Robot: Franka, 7 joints.
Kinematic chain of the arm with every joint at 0, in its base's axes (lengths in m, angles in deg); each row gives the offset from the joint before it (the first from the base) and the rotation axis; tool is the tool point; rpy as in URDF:
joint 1: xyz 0 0 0.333 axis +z
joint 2: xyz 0 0 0 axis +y
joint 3: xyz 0 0 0.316 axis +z
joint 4: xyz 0.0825 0 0 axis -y
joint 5: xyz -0.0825 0 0.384 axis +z
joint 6: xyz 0 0 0 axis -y
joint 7: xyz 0.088 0 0 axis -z
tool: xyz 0 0 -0.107 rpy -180 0 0
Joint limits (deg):
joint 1: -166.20..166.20
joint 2: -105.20..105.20
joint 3: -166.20..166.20
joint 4: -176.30..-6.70
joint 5: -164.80..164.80
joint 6: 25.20..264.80
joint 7: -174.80..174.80
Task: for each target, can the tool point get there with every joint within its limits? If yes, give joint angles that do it. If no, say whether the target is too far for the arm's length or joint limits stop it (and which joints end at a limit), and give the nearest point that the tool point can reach.
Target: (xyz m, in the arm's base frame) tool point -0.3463 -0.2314 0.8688
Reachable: yes | joints -76.71 26.75 -92.01 -51.40 -44.66 51.24 -11.88
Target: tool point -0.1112 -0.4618 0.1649
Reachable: yes | joints -25.84 57.59 -67.61 -136.62 -52.86 142.93 -145.94
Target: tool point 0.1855 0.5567 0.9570
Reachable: yes | joints 51.50 49.82 118.02 -27.03 135.67 133.25 29.81
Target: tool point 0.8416 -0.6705 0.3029
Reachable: no: too far | nearest point 0.6707 -0.5344 0.3090 | short by 0.219 m
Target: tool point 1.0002 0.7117 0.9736
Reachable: no: too far | nearest point 0.6197 0.4409 0.7299 | short by 0.527 m
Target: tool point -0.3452 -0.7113 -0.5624
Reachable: no: too far | nearest point -0.2557 -0.5269 -0.2663 | short by 0.360 m
